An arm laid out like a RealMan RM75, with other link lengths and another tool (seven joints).
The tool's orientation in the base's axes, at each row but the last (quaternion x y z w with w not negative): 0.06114 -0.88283 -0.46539 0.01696; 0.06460 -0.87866 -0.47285 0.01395; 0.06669 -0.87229 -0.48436 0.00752; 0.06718 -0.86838 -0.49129 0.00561; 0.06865 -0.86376 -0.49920 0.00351; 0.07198 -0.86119 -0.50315 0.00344; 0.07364 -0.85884 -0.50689 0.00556
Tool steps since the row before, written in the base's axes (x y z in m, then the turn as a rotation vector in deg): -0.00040 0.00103 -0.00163 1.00 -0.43 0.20; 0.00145 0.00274 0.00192 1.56 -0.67 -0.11; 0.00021 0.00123 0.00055 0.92 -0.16 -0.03; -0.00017 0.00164 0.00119 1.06 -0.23 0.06; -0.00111 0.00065 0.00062 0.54 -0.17 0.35; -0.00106 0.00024 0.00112 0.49 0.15 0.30; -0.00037 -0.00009 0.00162 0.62 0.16 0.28
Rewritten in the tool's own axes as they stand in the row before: 0.00031 -0.00073 0.00180 -0.94 -0.17 -0.55; -0.00185 0.00295 0.00109 -1.46 -0.61 -0.63; -0.00039 0.00108 0.00073 -0.89 -0.21 -0.19; -0.00010 0.00187 0.00080 -1.03 -0.18 -0.31; 0.00098 0.00098 0.00033 -0.54 0.16 -0.36; 0.00094 0.00121 -0.00026 -0.52 0.27 -0.06; 0.00027 0.00141 -0.00083 -0.65 0.25 -0.05
